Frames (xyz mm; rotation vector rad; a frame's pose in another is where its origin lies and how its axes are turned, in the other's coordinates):
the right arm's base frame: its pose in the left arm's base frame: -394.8 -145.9 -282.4 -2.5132 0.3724 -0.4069
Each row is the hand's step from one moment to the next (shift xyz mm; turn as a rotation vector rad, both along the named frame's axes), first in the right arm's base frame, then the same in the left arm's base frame.
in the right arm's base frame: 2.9 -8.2 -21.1 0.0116 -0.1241 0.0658
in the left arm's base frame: -3.6 -4.6 22.1 0.0562 0.1276 0.0205
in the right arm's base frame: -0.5 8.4 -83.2 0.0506 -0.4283 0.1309
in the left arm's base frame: -32.1 -46.8 61.4 0.1689 0.3902 0.1495
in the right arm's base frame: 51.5 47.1 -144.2 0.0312 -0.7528 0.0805
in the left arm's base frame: -13.4 -125.4 98.8 0.1897 0.6335 0.3700
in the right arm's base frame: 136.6 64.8 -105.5 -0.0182 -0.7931 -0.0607
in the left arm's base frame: 75.4 -150.4 75.5 0.1004 0.6146 0.4951
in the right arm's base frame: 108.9 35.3 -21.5 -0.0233 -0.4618 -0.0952
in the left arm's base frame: 85.7 -76.4 19.6 0.0251 0.3333 0.3334
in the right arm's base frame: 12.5 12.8 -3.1 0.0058 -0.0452 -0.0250
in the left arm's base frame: 8.1 -16.1 -2.2 0.0042 0.0222 0.0468
